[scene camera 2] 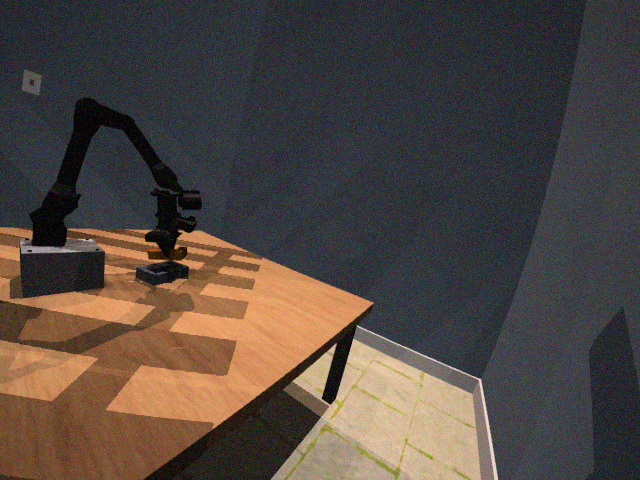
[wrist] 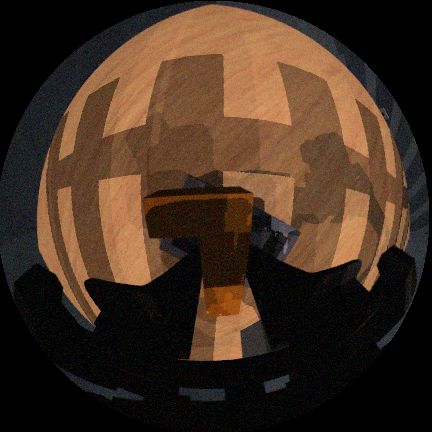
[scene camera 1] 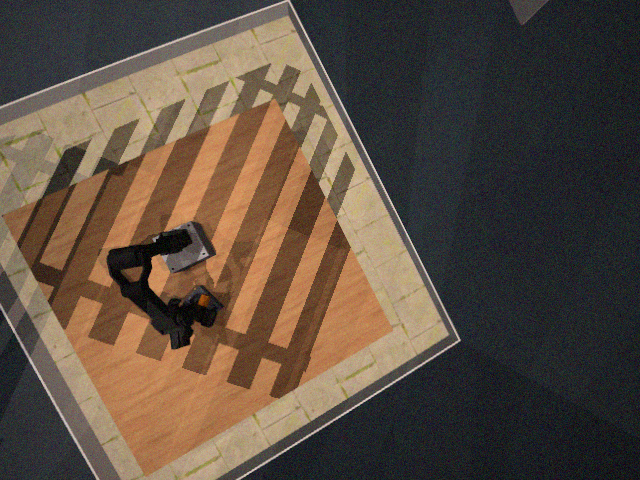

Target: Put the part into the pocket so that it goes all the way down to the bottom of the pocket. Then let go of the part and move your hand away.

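Places are measured from the arm's base along level axes (x back, y right, z up), in centimetres.
Pixels of known places: gripper, between the fingertips: point(scene camera 2: 169, 255) point(wrist: 221, 249) point(scene camera 1: 200, 309); arm's base, origin of its link: point(scene camera 2: 48, 243) point(scene camera 1: 182, 239).
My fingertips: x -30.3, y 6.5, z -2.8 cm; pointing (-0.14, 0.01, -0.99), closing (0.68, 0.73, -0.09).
Observation:
Ahead of a thing's pixels: the offset from my fingertips to its top centre. Level surfaces: height alone.
An orange L-shaped part @(dx -0.3, dy -1.8, dz +2.9 cm) point(scene camera 1: 204, 300) point(scene camera 2: 177, 253) point(wrist: 225, 250) is held between the fingers of my gripper point(scene camera 2: 168, 254) point(wrist: 221, 249), which is shut on it. The part hangs level above a dark blue-grey block with the pocket @(dx +1.4, dy -0.1, dz -4.0 cm) point(scene camera 1: 211, 295) point(scene camera 2: 162, 272) point(wrist: 287, 237), with a gap between them in the second scene view. In the wrist view the block's edges are turned at an angle to the part's edges. The part and fingers hide most of the pocket there. In the first scene view the arm covers the gripper's fingertips.
The arm's grey base box point(scene camera 1: 193, 255) point(scene camera 2: 62, 268) stands on the wooden table @(dz -7.6 cm) point(scene camera 1: 330, 310) point(scene camera 2: 289, 320) close to the pocket block. Striped shadows cross the table top. In the second scene view the table's corner and edge lie to the right of the block.

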